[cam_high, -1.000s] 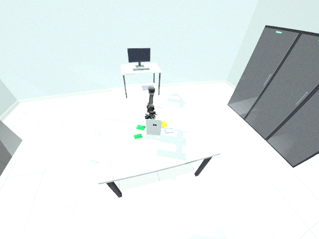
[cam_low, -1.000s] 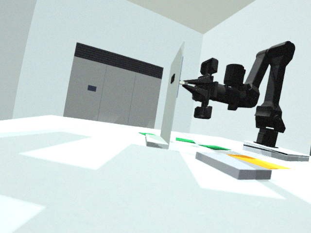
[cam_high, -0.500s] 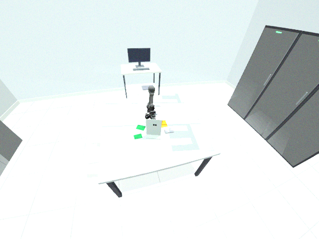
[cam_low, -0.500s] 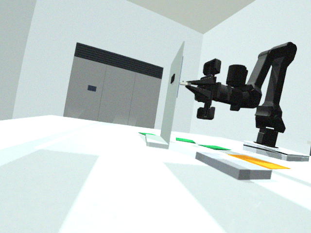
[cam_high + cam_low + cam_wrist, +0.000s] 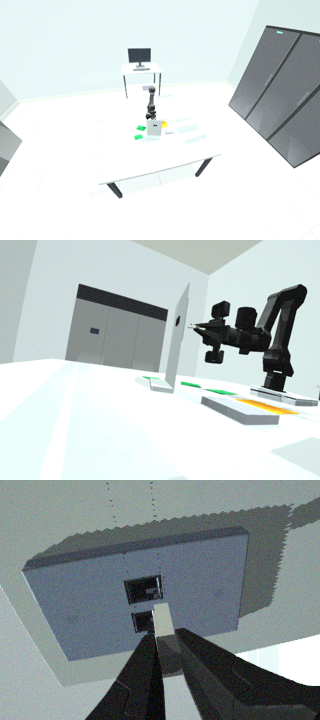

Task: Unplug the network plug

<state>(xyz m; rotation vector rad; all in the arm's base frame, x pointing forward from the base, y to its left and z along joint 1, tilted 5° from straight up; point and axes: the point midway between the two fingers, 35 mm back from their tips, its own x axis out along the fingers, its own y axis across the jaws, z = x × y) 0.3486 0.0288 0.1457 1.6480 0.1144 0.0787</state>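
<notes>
Now: the orange marked square 18 cm below my gripper tip, 14 cm behind it and 12 cm to the left of it. The rest, counted from my gripper tip: flat grey slab: 19 cm to the left, 18 cm below, 2 cm behind; then upright grey panel: 6 cm below, 6 cm ahead; then network plug: right at my gripper tip.
</notes>
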